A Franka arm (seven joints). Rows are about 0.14 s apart.
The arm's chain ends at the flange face. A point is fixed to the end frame.
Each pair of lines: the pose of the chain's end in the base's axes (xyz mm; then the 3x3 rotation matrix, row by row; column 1 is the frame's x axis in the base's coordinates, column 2 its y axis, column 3 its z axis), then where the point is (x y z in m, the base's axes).
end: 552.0 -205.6 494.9; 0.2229 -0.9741 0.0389; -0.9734 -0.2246 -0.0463; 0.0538 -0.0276 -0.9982
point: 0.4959 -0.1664 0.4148
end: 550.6 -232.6 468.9; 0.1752 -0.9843 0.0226; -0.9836 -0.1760 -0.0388; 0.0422 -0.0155 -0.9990
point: 0.4954 -0.1899 0.3899
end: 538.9 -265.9 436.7; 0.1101 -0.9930 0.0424; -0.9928 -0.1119 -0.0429; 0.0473 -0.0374 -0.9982
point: 0.4884 -0.2199 0.3564
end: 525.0 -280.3 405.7; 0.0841 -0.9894 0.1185; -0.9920 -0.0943 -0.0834; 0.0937 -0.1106 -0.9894
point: 0.4819 -0.2366 0.3200
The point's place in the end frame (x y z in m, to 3 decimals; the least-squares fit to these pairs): -0.055 0.048 0.076
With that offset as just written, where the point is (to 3 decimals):
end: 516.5 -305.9 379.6; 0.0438 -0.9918 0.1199; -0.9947 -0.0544 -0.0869; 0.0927 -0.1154 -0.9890
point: 0.476 -0.260 0.294
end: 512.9 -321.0 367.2; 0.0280 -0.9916 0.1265; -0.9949 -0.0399 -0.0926; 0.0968 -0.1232 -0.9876
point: 0.473 -0.275 0.281
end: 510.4 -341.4 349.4; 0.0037 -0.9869 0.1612; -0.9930 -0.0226 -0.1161; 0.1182 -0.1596 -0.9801
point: 0.475 -0.297 0.261
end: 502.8 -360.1 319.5; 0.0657 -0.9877 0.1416; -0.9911 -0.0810 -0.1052; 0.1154 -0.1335 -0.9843
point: 0.463 -0.317 0.232
